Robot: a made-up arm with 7 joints. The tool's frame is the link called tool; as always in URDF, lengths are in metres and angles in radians.
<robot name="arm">
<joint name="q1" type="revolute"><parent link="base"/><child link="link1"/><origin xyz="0.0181 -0.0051 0.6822" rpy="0 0 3.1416"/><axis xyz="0 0 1"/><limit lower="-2.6" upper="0.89"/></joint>
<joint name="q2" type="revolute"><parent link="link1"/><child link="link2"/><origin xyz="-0.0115 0.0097 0.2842" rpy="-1.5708 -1.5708 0"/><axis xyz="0 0 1"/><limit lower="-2.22" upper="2.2"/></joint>
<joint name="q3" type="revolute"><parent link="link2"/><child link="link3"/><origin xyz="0.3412 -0.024 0.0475" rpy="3.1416 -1.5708 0"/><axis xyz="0 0 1"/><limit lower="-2.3" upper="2.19"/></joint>
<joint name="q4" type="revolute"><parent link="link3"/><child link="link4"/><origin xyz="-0.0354 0.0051 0.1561" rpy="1.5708 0 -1.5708"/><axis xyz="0 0 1"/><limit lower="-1.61" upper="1.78"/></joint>
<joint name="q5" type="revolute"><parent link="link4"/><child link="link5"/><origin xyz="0.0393 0.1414 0.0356" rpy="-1.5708 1.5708 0"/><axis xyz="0 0 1"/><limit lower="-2.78" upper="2.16"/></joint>
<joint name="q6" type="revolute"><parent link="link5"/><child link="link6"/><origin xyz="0.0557 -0.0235 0.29" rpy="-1.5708 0 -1.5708"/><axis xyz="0 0 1"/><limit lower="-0.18" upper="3.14"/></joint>
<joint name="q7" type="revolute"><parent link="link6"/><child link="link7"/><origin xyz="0.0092 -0.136 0.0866" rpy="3.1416 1.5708 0"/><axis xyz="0 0 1"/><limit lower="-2.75" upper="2"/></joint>
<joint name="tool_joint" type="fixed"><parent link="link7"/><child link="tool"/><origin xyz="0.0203 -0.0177 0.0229" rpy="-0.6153 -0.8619 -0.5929"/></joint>
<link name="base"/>
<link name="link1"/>
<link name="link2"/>
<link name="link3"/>
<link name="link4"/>
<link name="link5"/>
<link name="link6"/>
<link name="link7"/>
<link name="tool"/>
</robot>
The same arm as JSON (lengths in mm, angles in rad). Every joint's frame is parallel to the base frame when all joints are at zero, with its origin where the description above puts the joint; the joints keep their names.
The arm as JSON. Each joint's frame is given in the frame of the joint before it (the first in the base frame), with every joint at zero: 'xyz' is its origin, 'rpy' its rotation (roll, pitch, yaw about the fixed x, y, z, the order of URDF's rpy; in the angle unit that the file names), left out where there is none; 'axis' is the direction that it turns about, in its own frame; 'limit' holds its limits. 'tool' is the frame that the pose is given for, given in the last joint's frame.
{
  "units": {
    "length": "mm",
    "angle": "rad"
  },
  "joints": [
    {
      "name": "q1",
      "type": "revolute",
      "origin": {
        "xyz": [
          18.1,
          -5.1,
          682.2
        ]
      },
      "axis": [
        0.0,
        0.0,
        1.0
      ],
      "limit": {
        "lower": -2.6,
        "upper": 0.89
      }
    },
    {
      "name": "q2",
      "type": "revolute",
      "origin": {
        "xyz": [
          11.5,
          -9.7,
          284.2
        ]
      },
      "axis": [
        0.0,
        -1.0,
        0.0
      ],
      "limit": {
        "lower": -2.22,
        "upper": 2.2
      }
    },
    {
      "name": "q3",
      "type": "revolute",
      "origin": {
        "xyz": [
          24.0,
          -47.5,
          341.2
        ]
      },
      "axis": [
        0.0,
        0.0,
        1.0
      ],
      "limit": {
        "lower": -2.3,
        "upper": 2.19
      }
    },
    {
      "name": "q4",
      "type": "revolute",
      "origin": {
        "xyz": [
          5.1,
          35.4,
          156.1
        ]
      },
      "axis": [
        0.0,
        1.0,
        0.0
      ],
      "limit": {
        "lower": -1.61,
        "upper": 1.78
      }
    },
    {
      "name": "q5",
      "type": "revolute",
      "origin": {
        "xyz": [
          -39.3,
          35.6,
          141.4
        ]
      },
      "axis": [
        0.0,
        0.0,
        1.0
      ],
      "limit": {
        "lower": -2.78,
        "upper": 2.16
      }
    },
    {
      "name": "q6",
      "type": "revolute",
      "origin": {
        "xyz": [
          -23.5,
          -55.7,
          290.0
        ]
      },
      "axis": [
        0.0,
        -1.0,
        0.0
      ],
      "limit": {
        "lower": -0.18,
        "upper": 3.14
      }
    },
    {
      "name": "q7",
      "type": "revolute",
      "origin": {
        "xyz": [
          -9.2,
          -86.6,
          136.0
        ]
      },
      "axis": [
        1.0,
        0.0,
        0.0
      ],
      "limit": {
        "lower": -2.75,
        "upper": 2.0
      }
    }
  ],
  "tool": {
    "origin": {
      "xyz": [
        22.9,
        20.3,
        -17.7
      ],
      "rpy": [
        0.4827,
        0.3723,
        0.6182
      ]
    }
  }
}

